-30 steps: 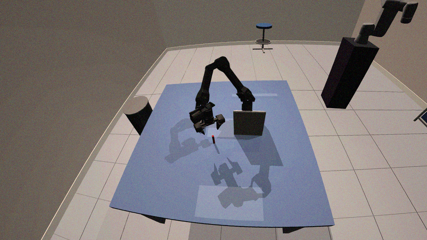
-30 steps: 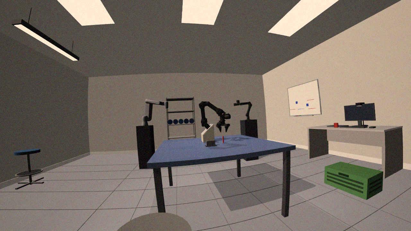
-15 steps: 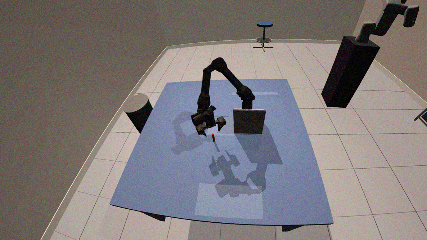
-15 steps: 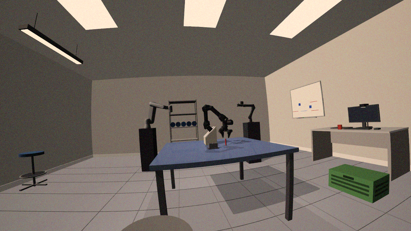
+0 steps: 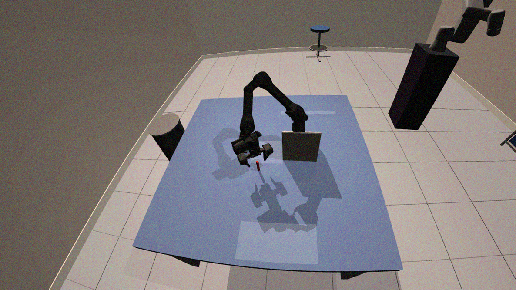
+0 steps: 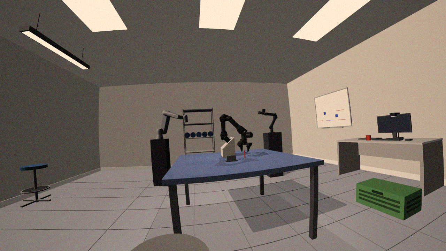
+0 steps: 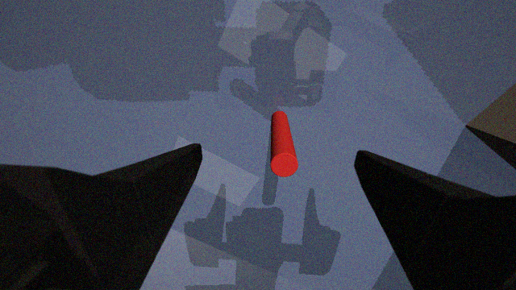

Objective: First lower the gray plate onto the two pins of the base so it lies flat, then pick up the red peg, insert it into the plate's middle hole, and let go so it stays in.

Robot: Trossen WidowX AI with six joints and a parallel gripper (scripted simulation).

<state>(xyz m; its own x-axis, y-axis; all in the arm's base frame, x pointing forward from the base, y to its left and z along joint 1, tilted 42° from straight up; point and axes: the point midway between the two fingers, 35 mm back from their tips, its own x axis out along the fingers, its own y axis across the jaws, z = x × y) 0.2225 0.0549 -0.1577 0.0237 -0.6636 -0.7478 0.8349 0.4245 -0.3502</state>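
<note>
Now: gripper tip 30 mm above the red peg. Round my gripper tip: base: 140 mm ahead, 180 mm to the right, 60 mm below; gray plate: 140 mm ahead, 180 mm to the right, 20 mm below.
</note>
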